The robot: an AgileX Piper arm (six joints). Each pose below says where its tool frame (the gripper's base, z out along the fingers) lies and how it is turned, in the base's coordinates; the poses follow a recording.
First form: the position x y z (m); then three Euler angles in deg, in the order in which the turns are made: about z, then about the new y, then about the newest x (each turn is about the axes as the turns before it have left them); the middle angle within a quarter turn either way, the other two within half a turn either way.
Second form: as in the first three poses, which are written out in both.
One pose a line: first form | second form
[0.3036, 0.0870, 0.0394, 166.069, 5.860, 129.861] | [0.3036, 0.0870, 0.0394, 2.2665, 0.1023, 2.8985]
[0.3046, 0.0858, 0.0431, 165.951, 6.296, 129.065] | [0.3046, 0.0858, 0.0431, 2.2526, 0.1099, 2.8964]
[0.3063, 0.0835, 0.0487, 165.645, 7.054, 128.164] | [0.3063, 0.0835, 0.0487, 2.2369, 0.1231, 2.8911]
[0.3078, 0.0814, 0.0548, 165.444, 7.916, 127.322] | [0.3078, 0.0814, 0.0548, 2.2222, 0.1382, 2.8875]
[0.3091, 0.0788, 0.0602, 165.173, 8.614, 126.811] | [0.3091, 0.0788, 0.0602, 2.2133, 0.1503, 2.8828]
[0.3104, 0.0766, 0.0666, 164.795, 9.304, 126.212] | [0.3104, 0.0766, 0.0666, 2.2028, 0.1624, 2.8762]
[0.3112, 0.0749, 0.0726, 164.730, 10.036, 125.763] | [0.3112, 0.0749, 0.0726, 2.1950, 0.1752, 2.8751]
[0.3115, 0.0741, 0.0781, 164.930, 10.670, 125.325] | [0.3115, 0.0741, 0.0781, 2.1873, 0.1862, 2.8786]
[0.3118, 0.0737, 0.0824, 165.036, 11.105, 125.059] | [0.3118, 0.0737, 0.0824, 2.1827, 0.1938, 2.8804]
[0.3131, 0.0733, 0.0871, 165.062, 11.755, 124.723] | [0.3131, 0.0733, 0.0871, 2.1768, 0.2052, 2.8809]
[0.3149, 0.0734, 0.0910, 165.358, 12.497, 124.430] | [0.3149, 0.0734, 0.0910, 2.1717, 0.2181, 2.8860]
